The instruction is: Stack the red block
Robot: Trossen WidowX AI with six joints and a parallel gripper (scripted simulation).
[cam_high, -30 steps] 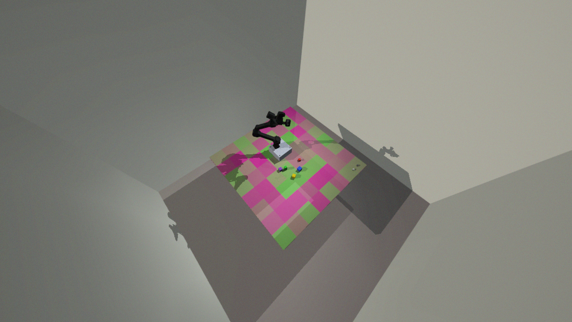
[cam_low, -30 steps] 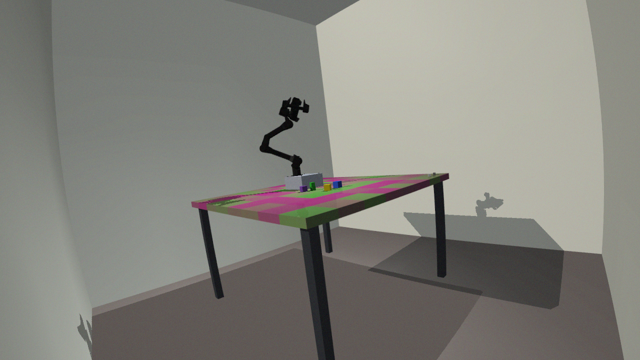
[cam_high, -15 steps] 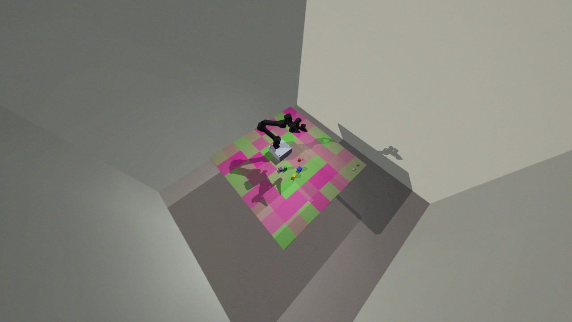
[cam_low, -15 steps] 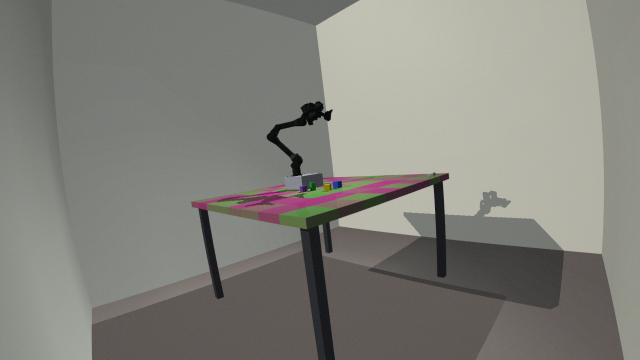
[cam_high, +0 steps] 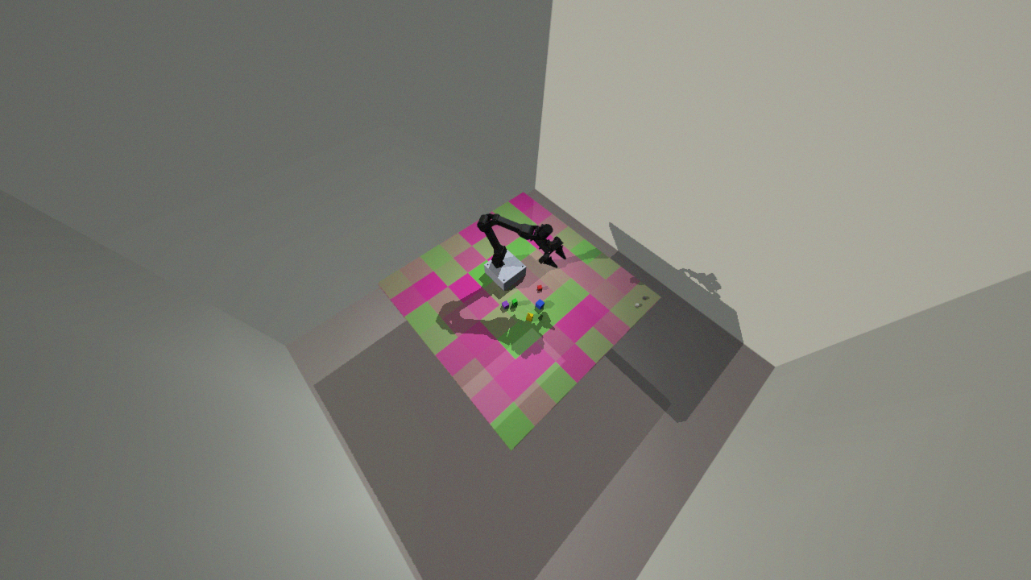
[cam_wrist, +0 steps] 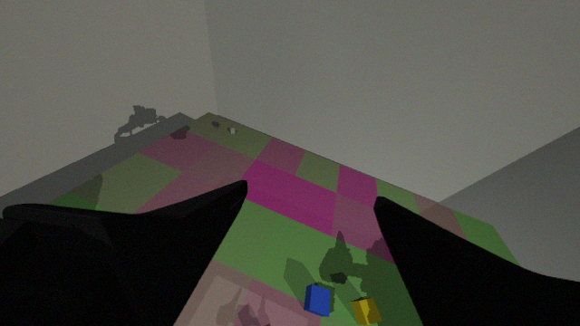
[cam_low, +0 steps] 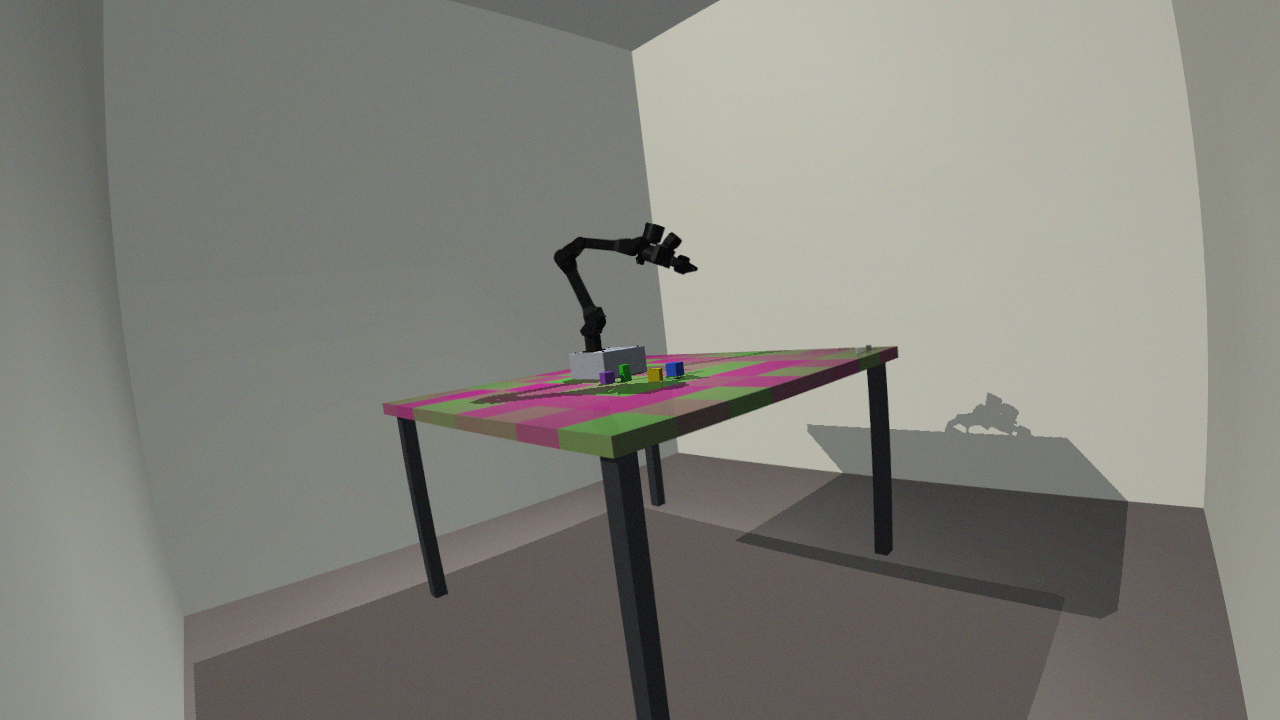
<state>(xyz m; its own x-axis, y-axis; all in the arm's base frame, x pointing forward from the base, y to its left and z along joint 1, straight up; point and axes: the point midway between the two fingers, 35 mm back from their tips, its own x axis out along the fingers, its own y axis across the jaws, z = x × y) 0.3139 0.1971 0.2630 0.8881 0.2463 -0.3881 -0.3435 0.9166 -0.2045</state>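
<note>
Right now the red block is 33 cm below my gripper tip, 8 cm behind it and 5 cm to the right of it. Round my gripper tip: purple block (32 cm below, 31 cm to the right, 9 cm behind); then yellow block (32 cm below, 23 cm to the right, 6 cm ahead); then blue block (32 cm below, 12 cm to the right, 2 cm ahead).
</note>
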